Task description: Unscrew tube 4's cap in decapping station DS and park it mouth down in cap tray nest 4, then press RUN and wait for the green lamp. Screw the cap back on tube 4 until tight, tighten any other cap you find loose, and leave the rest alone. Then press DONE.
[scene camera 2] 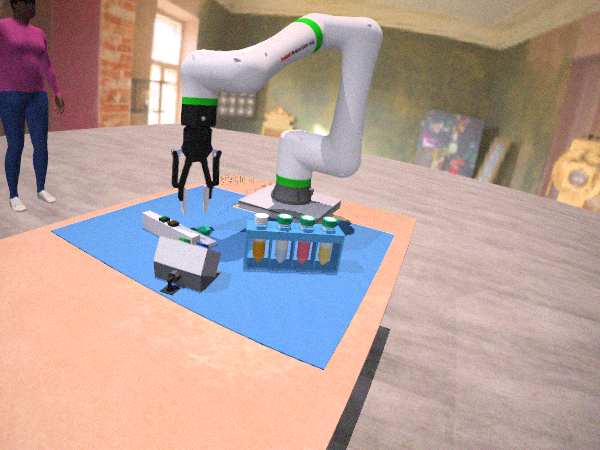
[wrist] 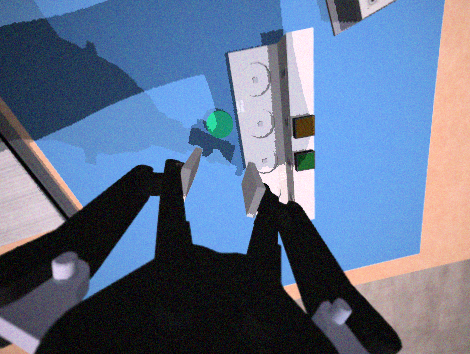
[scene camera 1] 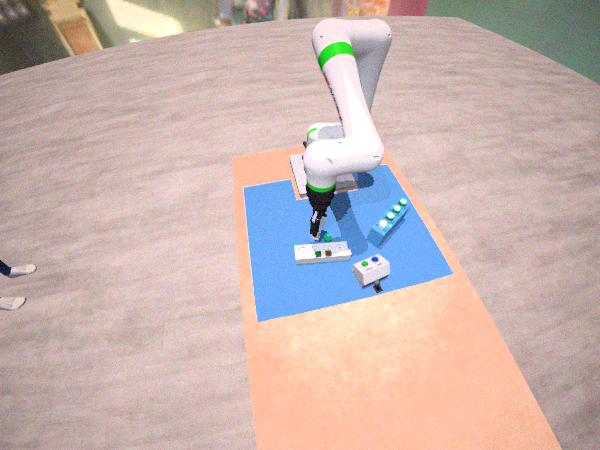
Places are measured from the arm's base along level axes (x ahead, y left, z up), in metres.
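Pixels of known places: gripper, fingertip midpoint: (scene camera 2: 194, 211) (wrist: 222, 167) (scene camera 1: 317, 232); arm's base at its link origin: (scene camera 2: 290, 197).
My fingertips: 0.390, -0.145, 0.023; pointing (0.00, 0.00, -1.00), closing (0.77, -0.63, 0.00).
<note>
For each thing: its middle in the pictures, then the offset to it from my fingertips, as dx, dy, dz. "spot": a spot on its surface instead.
- green cap at the middle of its body: (wrist: 220, 124) (scene camera 2: 204, 231) (scene camera 1: 327, 238) +0.014, +0.042, -0.044
- white cap tray at a spot on its surface: (wrist: 304, 195) (scene camera 2: 153, 215) (scene camera 1: 305, 255) spot: +0.081, -0.081, -0.006
- tray's amber lamp at the middle of its body: (wrist: 305, 127) (scene camera 2: 173, 222) (scene camera 1: 328, 252) +0.102, +0.006, +0.003
- green lamp at a spot on its surface: (wrist: 305, 160) (scene camera 2: 164, 217) (scene camera 1: 318, 253) spot: +0.093, -0.031, +0.003
- blue rack at the middle of its body: (scene camera 2: 293, 244) (scene camera 1: 389, 221) +0.046, +0.311, +0.001
- button box at the middle of its body: (scene camera 2: 187, 257) (scene camera 1: 371, 269) +0.216, +0.139, -0.009
- green button at the middle of its body: (scene camera 1: 364, 264) +0.196, +0.115, +0.013
- blue button at the middle of its body: (scene camera 1: 374, 259) +0.193, +0.160, +0.013
- small black piece at a spot on its surface: (scene camera 2: 170, 287) (scene camera 1: 379, 288) spot: +0.286, +0.148, -0.043
My gripper (scene camera 1: 318, 234) (scene camera 2: 195, 208) (wrist: 222, 167) is partly open and empty, above the mat beside the cap tray. A green cap (scene camera 1: 328, 237) (scene camera 2: 204, 230) (wrist: 220, 124) lies on the mat by the white cap tray (scene camera 1: 305, 259) (scene camera 2: 150, 222) (wrist: 304, 195). Three nests show empty in the wrist view; the right finger hides the fourth. The tray's amber lamp (scene camera 1: 328, 253) (scene camera 2: 173, 223) (wrist: 303, 126) and green lamp (scene camera 1: 318, 254) (scene camera 2: 164, 219) (wrist: 305, 160) look dark. The blue rack (scene camera 2: 292, 268) holds tubes: one top (scene camera 1: 383, 224) (scene camera 2: 261, 220) is white, the others green.
The button box (scene camera 1: 372, 275) (scene camera 2: 175, 255) (wrist: 350, 10) stands near the tray, with a green button (scene camera 1: 364, 263) and a blue button (scene camera 1: 375, 259). A small black piece (scene camera 1: 378, 287) (scene camera 2: 170, 287) is at its front. The robot's base plate (scene camera 1: 298, 175) (scene camera 2: 255, 202) stands behind the blue mat.
</note>
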